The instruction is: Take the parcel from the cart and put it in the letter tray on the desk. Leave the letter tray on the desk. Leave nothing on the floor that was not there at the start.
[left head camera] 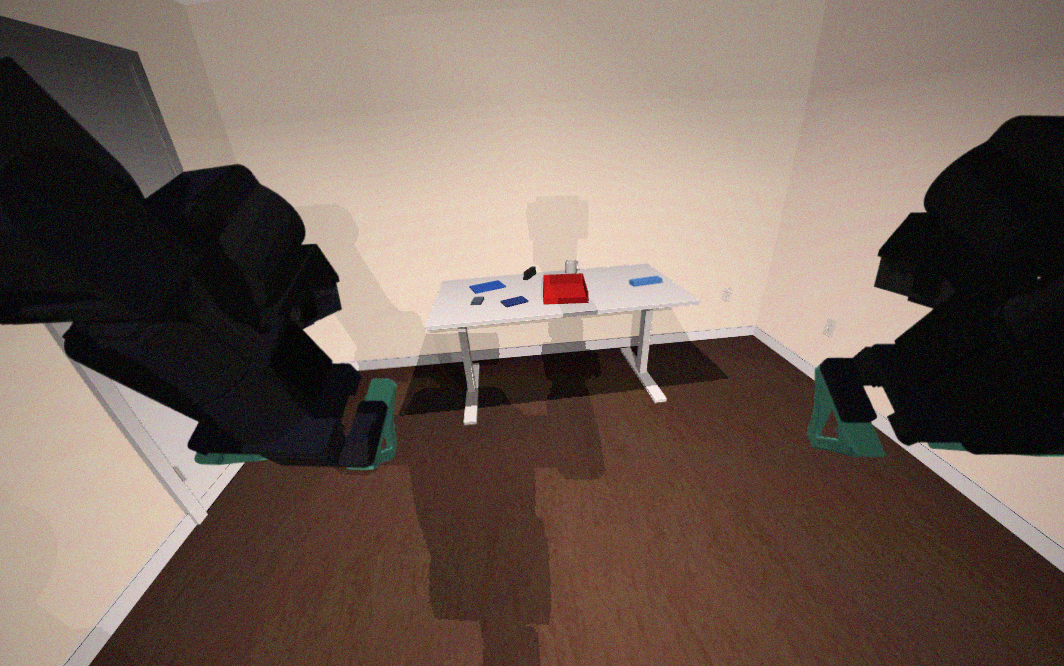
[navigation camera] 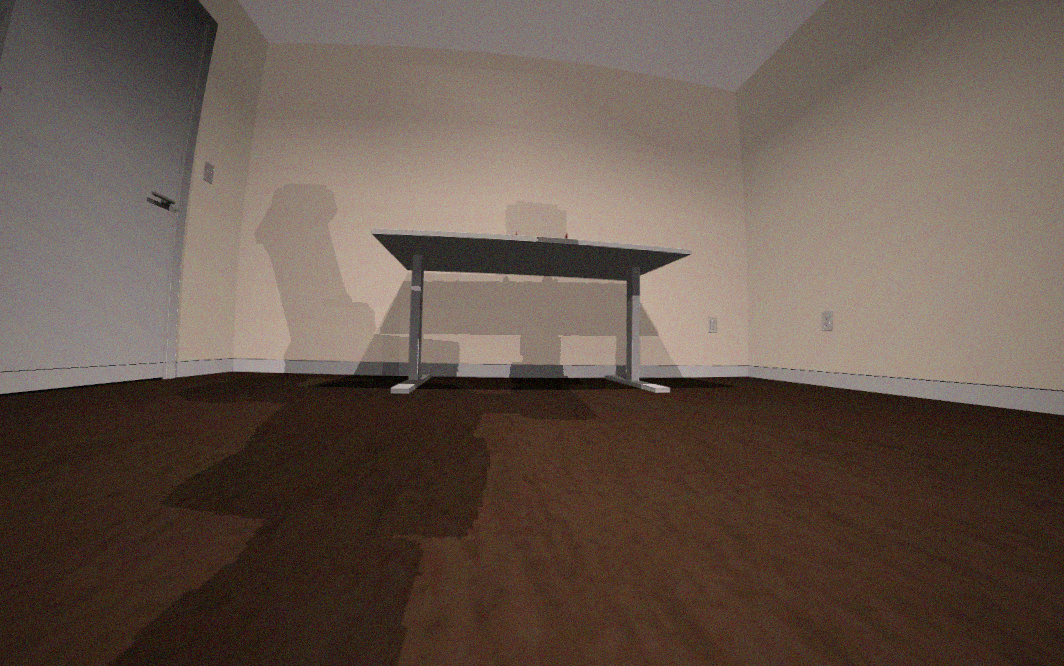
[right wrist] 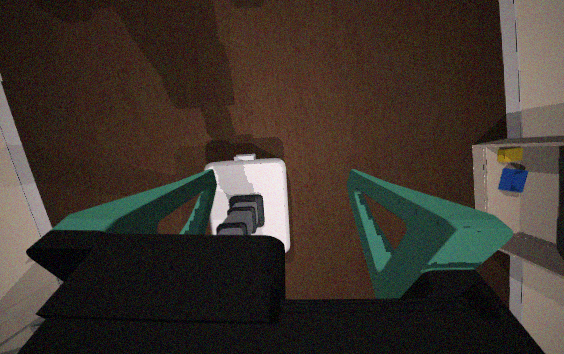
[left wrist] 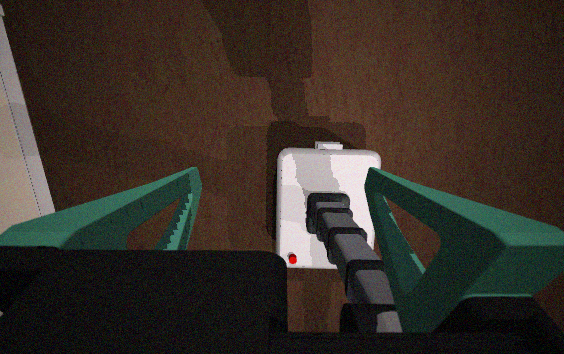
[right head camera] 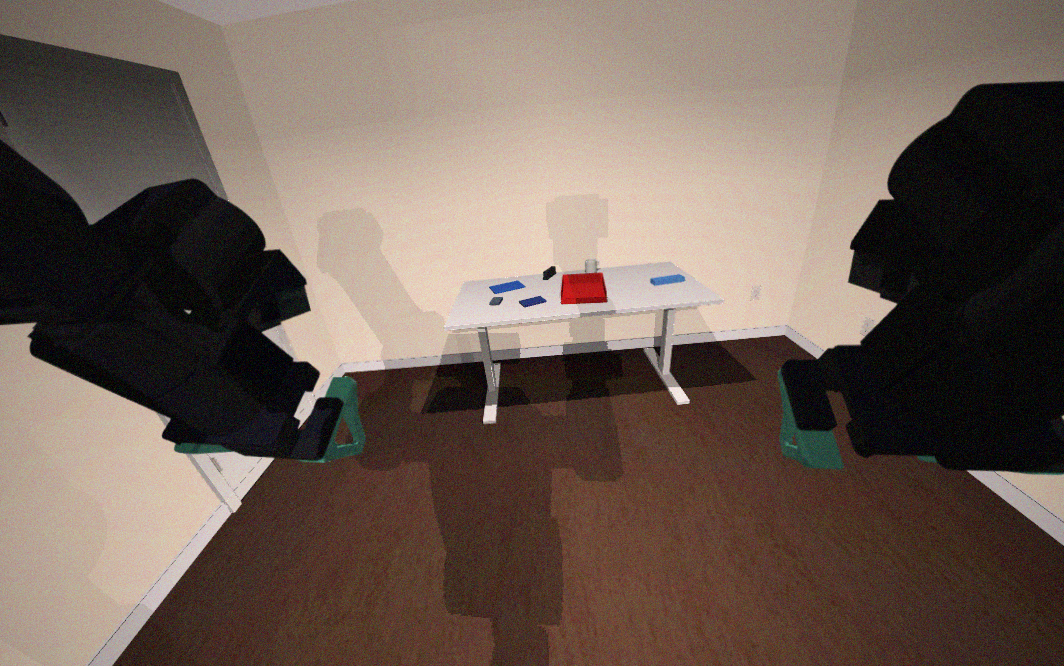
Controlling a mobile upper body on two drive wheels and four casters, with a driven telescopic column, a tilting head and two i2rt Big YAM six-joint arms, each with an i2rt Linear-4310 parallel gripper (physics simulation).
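Frame: origin at the left arm's base, x ahead, y left, z up, level; metres.
Seen in the pictures: left gripper, fingertip midpoint: [left head camera: 343, 450] [left wrist: 283, 176] [right head camera: 317, 444]; right gripper, fingertip midpoint: [left head camera: 869, 440] [right wrist: 281, 176] [right head camera: 849, 449].
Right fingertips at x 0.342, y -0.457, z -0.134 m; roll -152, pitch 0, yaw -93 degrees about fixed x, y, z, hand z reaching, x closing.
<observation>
Offsets run from my right fingertips to a thing's top centre.
A red letter tray {dy +0.227, dx +1.822, dz -0.491 m} [left head camera: 565, 288] [right head camera: 583, 288] sits near the middle of the white desk [left head camera: 616, 300] [right head camera: 639, 298] [navigation camera: 510, 255] by the far wall. I see nothing in it at this distance. The parcel and the cart do not show in these views. My left gripper [left head camera: 302, 447] [right head camera: 270, 447] [left wrist: 283, 176] is open, with nothing between its fingers. My right gripper [left head camera: 914, 447] [right head camera: 903, 459] [right wrist: 281, 176] is open and empty too. Both are raised in front of me, well short of the desk.
The desk bears a blue flat item [left head camera: 486, 286], a dark blue one {dy +0.523, dx +1.693, dz -0.544 m} [left head camera: 514, 300], a small grey item {dy +0.746, dx +1.713, dz -0.538 m} [left head camera: 477, 300], a black item [left head camera: 529, 273], a mug [left head camera: 571, 267] and a light blue box [left head camera: 645, 280]. A shelf unit [right wrist: 480, 180] stands at the right. A door [navigation camera: 94, 196] is at the left.
</observation>
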